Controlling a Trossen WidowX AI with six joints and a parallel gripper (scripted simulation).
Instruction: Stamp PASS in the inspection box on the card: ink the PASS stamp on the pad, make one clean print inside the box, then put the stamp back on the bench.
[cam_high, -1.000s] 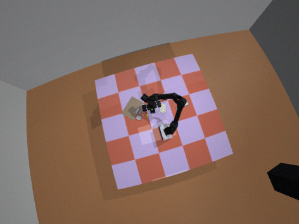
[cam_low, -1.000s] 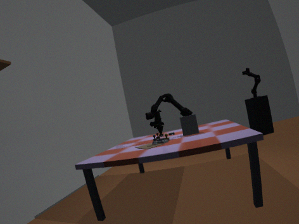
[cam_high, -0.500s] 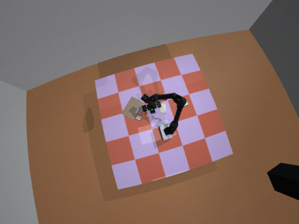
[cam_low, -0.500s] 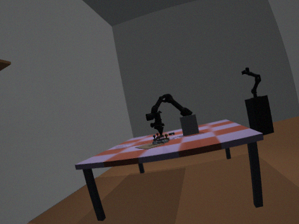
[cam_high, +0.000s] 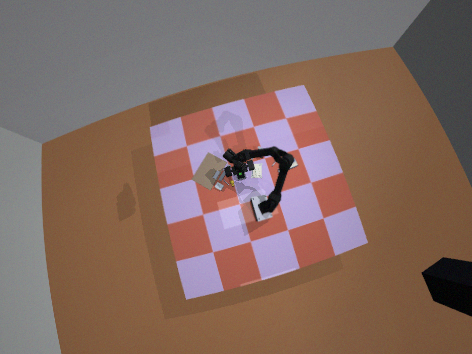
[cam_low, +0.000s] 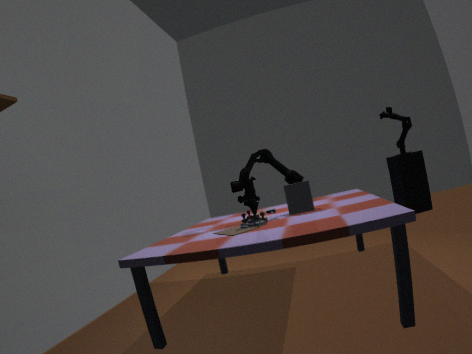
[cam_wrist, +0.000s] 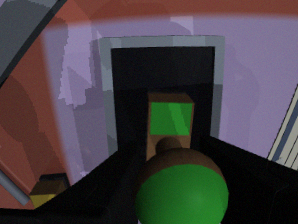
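Right now my gripper tip is 40 mm above the dark ink pad. The rest, counted from my gripper tip: yellow-topped stamp (50 mm behind, 80 mm to the left, 20 mm below); green-topped stamp (right at my gripper tip); blue-topped stamp (80 mm ahead, 60 mm to the right, 20 mm below).
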